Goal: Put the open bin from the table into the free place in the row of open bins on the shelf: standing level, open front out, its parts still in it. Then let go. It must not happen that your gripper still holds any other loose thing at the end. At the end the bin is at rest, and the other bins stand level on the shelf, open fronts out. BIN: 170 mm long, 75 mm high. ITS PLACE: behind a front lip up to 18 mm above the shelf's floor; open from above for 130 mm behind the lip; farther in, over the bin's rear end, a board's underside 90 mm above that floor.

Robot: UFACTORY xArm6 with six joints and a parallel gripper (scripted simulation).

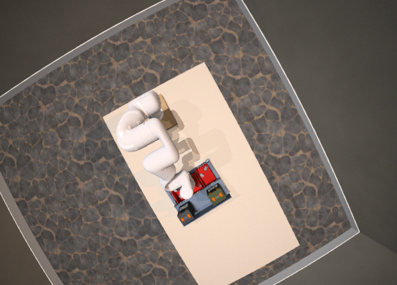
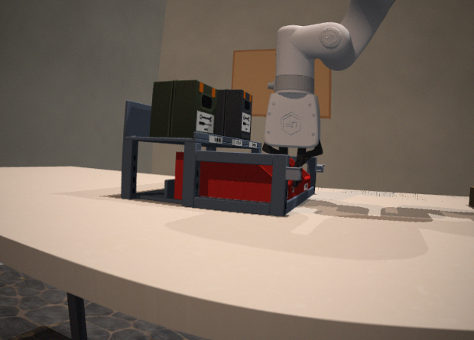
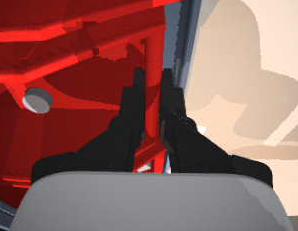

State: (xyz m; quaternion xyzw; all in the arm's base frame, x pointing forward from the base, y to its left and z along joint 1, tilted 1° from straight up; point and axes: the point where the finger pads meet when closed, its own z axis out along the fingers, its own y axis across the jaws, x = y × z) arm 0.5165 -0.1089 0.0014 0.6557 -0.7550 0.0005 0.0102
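Now: the shelf 11 cm ahead of my hand, 2 cm to the right of it and 4 cm below it. From my hand the other things lie so: black box: 15 cm ahead, 14 cm to the right, 11 cm above; then green box: 18 cm ahead, 9 cm to the left, 10 cm above.
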